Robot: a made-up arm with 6 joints. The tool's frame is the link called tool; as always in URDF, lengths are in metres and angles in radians. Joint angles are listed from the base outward. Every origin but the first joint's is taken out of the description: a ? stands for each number. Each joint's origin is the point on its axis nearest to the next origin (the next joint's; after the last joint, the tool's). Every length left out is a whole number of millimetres.
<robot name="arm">
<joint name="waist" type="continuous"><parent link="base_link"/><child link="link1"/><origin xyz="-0.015 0.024 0.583" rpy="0 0 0"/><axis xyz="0 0 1"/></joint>
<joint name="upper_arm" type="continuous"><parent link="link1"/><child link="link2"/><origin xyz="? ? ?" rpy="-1.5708 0 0"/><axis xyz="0 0 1"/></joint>
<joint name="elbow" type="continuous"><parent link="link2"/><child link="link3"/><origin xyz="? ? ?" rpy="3.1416 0 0"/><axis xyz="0 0 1"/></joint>
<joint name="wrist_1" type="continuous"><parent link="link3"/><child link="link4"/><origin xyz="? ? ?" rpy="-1.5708 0 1.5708"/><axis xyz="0 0 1"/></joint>
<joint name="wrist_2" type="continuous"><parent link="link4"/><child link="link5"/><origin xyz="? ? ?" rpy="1.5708 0 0"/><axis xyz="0 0 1"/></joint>
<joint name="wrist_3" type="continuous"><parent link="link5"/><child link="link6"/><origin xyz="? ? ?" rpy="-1.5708 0 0"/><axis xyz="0 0 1"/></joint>
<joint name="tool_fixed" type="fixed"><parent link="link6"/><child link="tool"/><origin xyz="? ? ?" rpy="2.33 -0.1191 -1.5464"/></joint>
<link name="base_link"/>
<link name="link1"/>
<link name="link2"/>
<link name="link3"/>
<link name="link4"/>
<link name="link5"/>
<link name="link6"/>
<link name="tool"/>
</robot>
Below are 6 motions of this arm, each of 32 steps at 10 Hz.
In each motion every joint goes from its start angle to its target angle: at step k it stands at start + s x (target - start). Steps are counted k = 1, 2, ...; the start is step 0. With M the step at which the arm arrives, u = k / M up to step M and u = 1 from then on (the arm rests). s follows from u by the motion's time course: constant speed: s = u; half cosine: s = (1 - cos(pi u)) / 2; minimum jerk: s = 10 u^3 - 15 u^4 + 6 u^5.
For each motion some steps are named. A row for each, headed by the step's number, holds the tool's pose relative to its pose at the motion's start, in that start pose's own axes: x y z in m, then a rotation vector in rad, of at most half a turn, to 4 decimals.
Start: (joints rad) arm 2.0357 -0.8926 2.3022 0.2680 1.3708 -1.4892
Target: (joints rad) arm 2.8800 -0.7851 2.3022 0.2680 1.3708 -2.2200
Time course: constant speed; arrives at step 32
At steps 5, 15, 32:
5: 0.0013 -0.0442 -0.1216 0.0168 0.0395 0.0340
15: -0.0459 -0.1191 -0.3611 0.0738 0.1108 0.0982
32: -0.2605 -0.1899 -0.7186 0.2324 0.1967 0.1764

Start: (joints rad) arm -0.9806 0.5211 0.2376 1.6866 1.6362 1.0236
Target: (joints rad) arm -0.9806 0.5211 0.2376 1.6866 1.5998 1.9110
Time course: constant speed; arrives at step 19
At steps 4, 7, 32:
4: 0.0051 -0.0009 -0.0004 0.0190 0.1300 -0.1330
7: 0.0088 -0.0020 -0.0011 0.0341 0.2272 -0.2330
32: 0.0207 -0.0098 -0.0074 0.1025 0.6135 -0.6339

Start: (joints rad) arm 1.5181 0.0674 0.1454 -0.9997 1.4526 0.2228
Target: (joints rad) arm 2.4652 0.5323 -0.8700 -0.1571 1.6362 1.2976
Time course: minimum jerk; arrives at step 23
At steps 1, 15, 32:
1: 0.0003 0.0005 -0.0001 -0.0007 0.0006 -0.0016
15: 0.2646 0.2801 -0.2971 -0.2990 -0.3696 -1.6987
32: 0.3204 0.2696 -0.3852 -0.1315 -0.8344 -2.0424

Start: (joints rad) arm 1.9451 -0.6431 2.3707 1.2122 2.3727 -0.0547
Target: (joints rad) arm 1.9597 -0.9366 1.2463 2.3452 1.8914 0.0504
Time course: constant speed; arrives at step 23
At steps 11, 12, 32:
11: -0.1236 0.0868 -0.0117 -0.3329 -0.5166 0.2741
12: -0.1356 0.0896 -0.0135 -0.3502 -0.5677 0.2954
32: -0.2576 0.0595 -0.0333 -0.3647 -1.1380 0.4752

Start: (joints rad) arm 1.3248 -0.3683 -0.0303 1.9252 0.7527 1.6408
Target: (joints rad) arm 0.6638 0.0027 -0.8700 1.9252 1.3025 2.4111
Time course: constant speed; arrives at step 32
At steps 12, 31, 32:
12: -0.0462 -0.2093 -0.1044 0.3020 0.0552 0.2299
31: 0.0131 -0.3748 -0.3731 0.2958 -0.0681 0.6506
32: 0.0209 -0.3781 -0.3858 0.2802 -0.0826 0.6664

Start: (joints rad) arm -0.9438 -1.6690 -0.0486 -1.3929 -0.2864 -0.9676
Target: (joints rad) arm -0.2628 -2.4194 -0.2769 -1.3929 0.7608 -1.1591
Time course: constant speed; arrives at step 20
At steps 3, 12, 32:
3: -0.0369 0.0483 -0.0690 0.0122 -0.2222 -0.0670
12: -0.0926 0.1496 -0.3234 0.1035 -0.9388 -0.1991
32: -0.0504 0.1904 -0.5648 0.2713 -1.6081 -0.2412

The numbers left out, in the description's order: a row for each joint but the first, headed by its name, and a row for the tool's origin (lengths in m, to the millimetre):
upper_arm: -0.02 0.007 0
elbow: -0.005 -0.654 0
wrist_1: 0.413 0.003 0
wrist_2: -0.005 -0.102 0
wrist_3: -0.024 -0.004 0
tool: -0.028 -0.003 0

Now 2 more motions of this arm.
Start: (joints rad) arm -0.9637 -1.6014 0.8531 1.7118 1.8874 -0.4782
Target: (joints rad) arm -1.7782 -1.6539 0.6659 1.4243 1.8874 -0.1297
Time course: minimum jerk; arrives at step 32
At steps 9, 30, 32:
9: 0.0052 -0.0700 0.0972 0.0718 -0.0272 -0.0609
30: -0.2226 -0.5486 0.5758 0.5125 -0.2108 -0.3213
32: -0.2237 -0.5498 0.5766 0.5136 -0.2113 -0.3218

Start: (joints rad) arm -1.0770 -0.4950 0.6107 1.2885 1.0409 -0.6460
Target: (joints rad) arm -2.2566 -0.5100 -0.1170 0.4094 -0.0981 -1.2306
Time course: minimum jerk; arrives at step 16
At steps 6, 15, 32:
6: -0.0791 0.0551 0.0153 -0.5054 0.0753 0.3147
15: -0.2447 0.1840 -0.1170 -1.2779 1.1591 1.3657
32: -0.2452 0.1842 -0.1176 -1.2776 1.1642 1.3691

